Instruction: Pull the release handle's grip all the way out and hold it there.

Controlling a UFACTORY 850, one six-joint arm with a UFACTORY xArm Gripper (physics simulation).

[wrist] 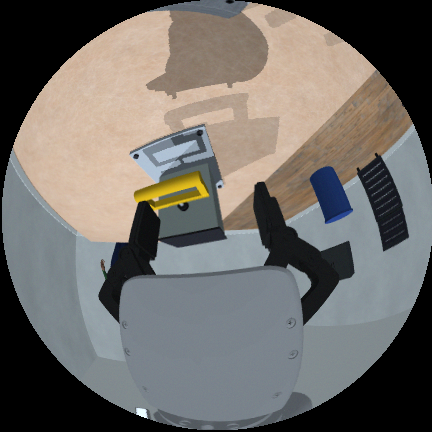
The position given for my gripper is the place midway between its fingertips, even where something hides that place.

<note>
In view: my gripper [200, 201] and a metal plate [189, 147].
</note>
